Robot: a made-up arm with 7 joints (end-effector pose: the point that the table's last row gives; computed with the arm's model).
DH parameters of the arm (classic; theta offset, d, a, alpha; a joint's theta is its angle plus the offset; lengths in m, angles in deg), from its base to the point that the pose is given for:
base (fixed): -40.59 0 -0.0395 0
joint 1: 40.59 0.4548 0.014 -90
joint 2: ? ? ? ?
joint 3: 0 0.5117 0.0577 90
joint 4: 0 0.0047 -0.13 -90
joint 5: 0 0.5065 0.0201 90
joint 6: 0 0.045 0.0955 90
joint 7: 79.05 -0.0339 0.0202 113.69
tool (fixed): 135.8 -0.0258 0 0
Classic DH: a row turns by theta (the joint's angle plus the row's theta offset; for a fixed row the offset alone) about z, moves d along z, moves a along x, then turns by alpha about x.
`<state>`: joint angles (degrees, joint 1 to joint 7).
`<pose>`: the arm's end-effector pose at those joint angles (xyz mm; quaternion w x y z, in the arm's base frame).
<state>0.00 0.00 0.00 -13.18 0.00 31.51 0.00</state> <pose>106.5 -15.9 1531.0 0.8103 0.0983 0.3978 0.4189</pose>
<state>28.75 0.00 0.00 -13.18 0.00 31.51 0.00</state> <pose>109.7 54.8 1531.0 0.6810 -0.0035 0.4098 0.6069</pose>
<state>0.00 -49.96 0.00 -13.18 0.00 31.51 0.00</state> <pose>-761.2 -15.9 1240.9 0.9025 -0.0878 0.0184 0.4212</pose>
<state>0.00 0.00 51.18 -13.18 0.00 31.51 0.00</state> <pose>115.2 113.8 1531.0 0.5499 -0.0832 0.4013 0.7278</pose>
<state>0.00 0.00 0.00 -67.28 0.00 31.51 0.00</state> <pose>533.4 -15.9 1238.1 0.5408 0.2780 0.7228 0.3283</pose>
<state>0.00 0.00 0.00 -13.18 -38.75 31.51 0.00</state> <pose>48.6 -46.2 1544.5 0.9072 0.1600 0.3752 0.1033</pose>
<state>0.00 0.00 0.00 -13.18 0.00 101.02 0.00</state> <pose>20.9 -15.9 1561.7 0.8925 -0.1580 -0.1351 0.4002</pose>
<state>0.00 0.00 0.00 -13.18 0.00 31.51 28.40</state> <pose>97.7 -3.8 1528.1 0.8755 0.2505 0.3305 0.2481</pose>
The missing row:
joint 2: 0 0.0324 -0.0086 90
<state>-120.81 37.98 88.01 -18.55 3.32 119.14 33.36</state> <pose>-305.2 -655.7 1277.0 0.8253 0.2256 -0.5177 -0.0003</pose>
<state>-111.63 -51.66 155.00 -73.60 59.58 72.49 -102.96</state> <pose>604.4 786.6 455.2 0.2600 -0.0387 -0.2281 -0.9375</pose>
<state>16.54 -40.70 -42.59 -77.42 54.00 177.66 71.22</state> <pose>-148.6 -379.6 1227.2 0.2332 0.6018 -0.7502 0.1436</pose>
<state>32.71 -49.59 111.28 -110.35 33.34 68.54 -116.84</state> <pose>-731.2 369.3 507.3 0.8128 0.4528 -0.2829 -0.2329</pose>
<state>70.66 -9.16 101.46 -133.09 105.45 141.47 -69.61</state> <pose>-545.2 149.4 605.3 0.4417 0.0203 -0.3255 -0.8358</pose>
